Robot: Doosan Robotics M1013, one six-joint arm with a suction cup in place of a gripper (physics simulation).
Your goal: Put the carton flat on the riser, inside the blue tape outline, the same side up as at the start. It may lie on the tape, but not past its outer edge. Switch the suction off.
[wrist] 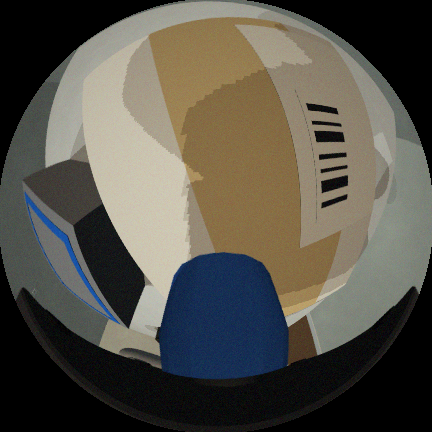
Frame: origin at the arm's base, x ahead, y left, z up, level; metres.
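Where they show: hand, tool point: (223,262).
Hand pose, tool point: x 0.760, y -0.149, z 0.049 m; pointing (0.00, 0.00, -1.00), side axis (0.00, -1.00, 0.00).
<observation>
After its pixels a point has its place.
The carton (240,150) is pale, with a wide tan band and a white label with black bars on its upward face. It fills the middle of the wrist view. My blue suction cup (224,290) is on the carton's near part and holds it; the contact itself is hidden. The riser (105,250) {z 0.020, x 0.730, y -0.043 m} stands at the left, with black and dark grey sides. Its grey top bears the blue tape outline (57,231) {z 0.049, x 0.767, y -0.018 m}. The carton appears beside the riser's top and covers part of the view of its side. The height of the carton over the riser is unclear.
A large pale object (64,110) shows behind the carton at the upper left and along the top. A beige surface with a grey rounded part shows at the lower left. A brown strip (302,345) shows right of the cup. A dark curved rim crosses the bottom.
</observation>
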